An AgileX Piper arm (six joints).
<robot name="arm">
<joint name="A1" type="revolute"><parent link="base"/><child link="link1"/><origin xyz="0 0 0.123" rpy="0 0 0"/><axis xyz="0 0 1"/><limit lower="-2.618" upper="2.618"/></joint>
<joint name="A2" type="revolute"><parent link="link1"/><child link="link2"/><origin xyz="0 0 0" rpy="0 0 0"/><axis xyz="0 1 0"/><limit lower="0" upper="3.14"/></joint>
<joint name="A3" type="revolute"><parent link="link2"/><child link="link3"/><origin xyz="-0.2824 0 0.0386" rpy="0 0 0"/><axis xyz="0 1 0"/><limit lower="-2.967" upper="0"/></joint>
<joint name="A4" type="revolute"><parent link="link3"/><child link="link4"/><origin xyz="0.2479 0 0.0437" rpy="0 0 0"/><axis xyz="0.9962 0 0.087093"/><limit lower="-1.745" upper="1.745"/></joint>
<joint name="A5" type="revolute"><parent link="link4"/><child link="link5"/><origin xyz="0 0 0" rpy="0 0 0"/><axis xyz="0 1 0"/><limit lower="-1.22" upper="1.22"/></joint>
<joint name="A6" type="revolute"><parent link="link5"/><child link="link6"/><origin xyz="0.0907 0 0.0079" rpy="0 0 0"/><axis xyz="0.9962 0 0.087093"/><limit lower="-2.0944" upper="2.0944"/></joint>
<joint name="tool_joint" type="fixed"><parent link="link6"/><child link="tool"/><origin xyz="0 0 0" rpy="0 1.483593 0"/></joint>
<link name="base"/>
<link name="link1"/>
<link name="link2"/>
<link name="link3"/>
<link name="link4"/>
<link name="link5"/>
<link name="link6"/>
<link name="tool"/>
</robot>
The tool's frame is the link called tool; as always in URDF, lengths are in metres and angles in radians.
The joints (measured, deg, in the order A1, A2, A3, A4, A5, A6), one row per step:
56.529, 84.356, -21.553, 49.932, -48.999, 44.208
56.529, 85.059, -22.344, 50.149, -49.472, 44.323
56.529, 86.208, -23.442, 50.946, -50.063, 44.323
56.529, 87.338, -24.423, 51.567, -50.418, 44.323
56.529, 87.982, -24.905, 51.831, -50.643, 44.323
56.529, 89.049, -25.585, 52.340, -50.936, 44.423
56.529, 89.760, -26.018, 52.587, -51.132, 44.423
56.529, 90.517, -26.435, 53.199, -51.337, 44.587
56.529, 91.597, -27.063, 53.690, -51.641, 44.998
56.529, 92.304, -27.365, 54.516, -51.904, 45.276
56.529, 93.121, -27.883, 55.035, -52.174, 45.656
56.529, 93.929, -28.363, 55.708, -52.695, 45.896
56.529, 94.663, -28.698, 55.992, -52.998, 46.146
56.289, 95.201, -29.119, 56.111, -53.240, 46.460
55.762, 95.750, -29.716, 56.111, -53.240, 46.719
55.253, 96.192, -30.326, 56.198, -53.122, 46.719
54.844, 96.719, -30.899, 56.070, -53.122, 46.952
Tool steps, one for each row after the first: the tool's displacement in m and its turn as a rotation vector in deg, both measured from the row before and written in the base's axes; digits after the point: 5 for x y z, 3 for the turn. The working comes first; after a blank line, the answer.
Tool pose at each row, in the base's axes (x y z in m, rotation vector in deg; the steps are taken from these numbers as rounded here):
0.17184, 0.16459, 0.18030, 48.925, 104.540, 59.494
0.17430, 0.16732, 0.18103, 49.235, 103.887, 59.645
0.17786, 0.17074, 0.18091, 50.068, 103.100, 59.390
0.18095, 0.17406, 0.18006, 50.712, 102.681, 59.064
0.18254, 0.17577, 0.17931, 50.958, 102.499, 58.837
0.18487, 0.17817, 0.17740, 51.537, 102.323, 58.370
0.18635, 0.17979, 0.17605, 51.745, 102.262, 58.029
0.18787, 0.18096, 0.17423, 52.519, 102.089, 57.588
0.19004, 0.18315, 0.17190, 53.353, 101.848, 57.249
0.19130, 0.18359, 0.16976, 54.447, 101.547, 56.725
0.19305, 0.18516, 0.16804, 55.300, 101.208, 56.488
0.19486, 0.18626, 0.16644, 56.123, 100.619, 56.095
0.19612, 0.18737, 0.16452, 56.546, 100.422, 55.772
0.19823, 0.18804, 0.16379, 57.094, 99.955, 55.680
0.20156, 0.18857, 0.16333, 57.762, 99.485, 55.558
0.20478, 0.18907, 0.16320, 58.311, 99.118, 55.352
0.20769, 0.18998, 0.16278, 58.715, 98.774, 55.341

0.00246, 0.00273, 0.00073, 0.326, -0.340, -0.410
0.00356, 0.00342, -0.00012, 0.292, -0.146, -0.918
0.00309, 0.00332, -0.00085, 0.114, 0.040, -0.673
0.00159, 0.00171, -0.00075, -0.024, 0.004, -0.318
0.00233, 0.00240, -0.00191, -0.041, 0.201, -0.583
0.00148, 0.00162, -0.00135, -0.135, 0.084, -0.292
0.00152, 0.00117, -0.00182, 0.067, 0.310, -0.657
0.00217, 0.00219, -0.00233, 0.175, 0.287, -0.669
0.00126, 0.00044, -0.00214, 0.176, 0.399, -0.905
0.00175, 0.00157, -0.00172, 0.269, 0.223, -0.677
0.00181, 0.00110, -0.00160, 0.173, 0.036, -0.870
0.00126, 0.00111, -0.00192, -0.003, 0.111, -0.447
0.00211, 0.00067, -0.00073, 0.242, -0.045, -0.539
0.00333, 0.00053, -0.00046, 0.281, 0.023, -0.606
0.00322, 0.00050, -0.00013, 0.158, 0.047, -0.538
0.00291, 0.00091, -0.00042, 0.220, -0.035, -0.369

